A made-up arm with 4 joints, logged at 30 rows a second.
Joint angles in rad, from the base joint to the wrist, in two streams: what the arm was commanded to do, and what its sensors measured. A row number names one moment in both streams.
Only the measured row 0 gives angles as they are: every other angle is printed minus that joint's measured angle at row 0.
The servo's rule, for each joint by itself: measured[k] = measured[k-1] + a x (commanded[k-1-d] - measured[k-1]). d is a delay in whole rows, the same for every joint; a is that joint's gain. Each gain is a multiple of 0.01, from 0.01 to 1. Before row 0 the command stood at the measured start. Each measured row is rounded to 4 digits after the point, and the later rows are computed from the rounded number. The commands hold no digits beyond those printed.
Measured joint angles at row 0: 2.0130 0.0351 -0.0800 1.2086
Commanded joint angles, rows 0 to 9: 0.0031 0.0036 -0.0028 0.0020; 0.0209 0.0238 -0.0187 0.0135; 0.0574 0.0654 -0.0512 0.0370; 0.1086 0.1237 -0.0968 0.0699; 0.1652 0.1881 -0.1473 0.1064; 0.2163 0.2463 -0.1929 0.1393; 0.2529 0.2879 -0.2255 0.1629; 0.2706 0.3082 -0.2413 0.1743; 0.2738 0.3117 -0.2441 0.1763; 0.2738 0.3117 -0.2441 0.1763
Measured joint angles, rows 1 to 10: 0.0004 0.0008 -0.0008 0.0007; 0.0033 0.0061 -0.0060 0.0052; 0.0109 0.0197 -0.0191 0.0163; 0.0246 0.0436 -0.0416 0.0351; 0.0443 0.0768 -0.0723 0.0601; 0.0684 0.1158 -0.1073 0.0878; 0.0942 0.1554 -0.1416 0.1141; 0.1189 0.1905 -0.1705 0.1352; 0.1406 0.2184 -0.1918 0.1496; 0.1592 0.2399 -0.2070 0.1589
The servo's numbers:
d 0
a 0.14 0.23 0.29 0.35

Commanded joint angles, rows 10 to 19: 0.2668 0.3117 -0.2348 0.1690; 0.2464 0.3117 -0.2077 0.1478; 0.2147 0.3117 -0.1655 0.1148; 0.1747 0.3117 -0.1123 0.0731; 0.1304 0.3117 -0.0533 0.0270; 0.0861 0.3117 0.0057 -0.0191; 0.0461 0.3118 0.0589 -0.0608; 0.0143 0.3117 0.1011 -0.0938; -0.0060 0.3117 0.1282 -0.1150; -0.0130 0.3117 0.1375 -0.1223
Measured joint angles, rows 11 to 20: 0.1743 0.2564 -0.2151 0.1624; 0.1844 0.2691 -0.2130 0.1573; 0.1886 0.2789 -0.1992 0.1424; 0.1867 0.2864 -0.1740 0.1181; 0.1788 0.2922 -0.1390 0.0862; 0.1658 0.2967 -0.0970 0.0493; 0.1490 0.3002 -0.0518 0.0108; 0.1301 0.3028 -0.0075 -0.0258; 0.1110 0.3048 0.0319 -0.0570; 0.0936 0.3064 0.0625 -0.0799
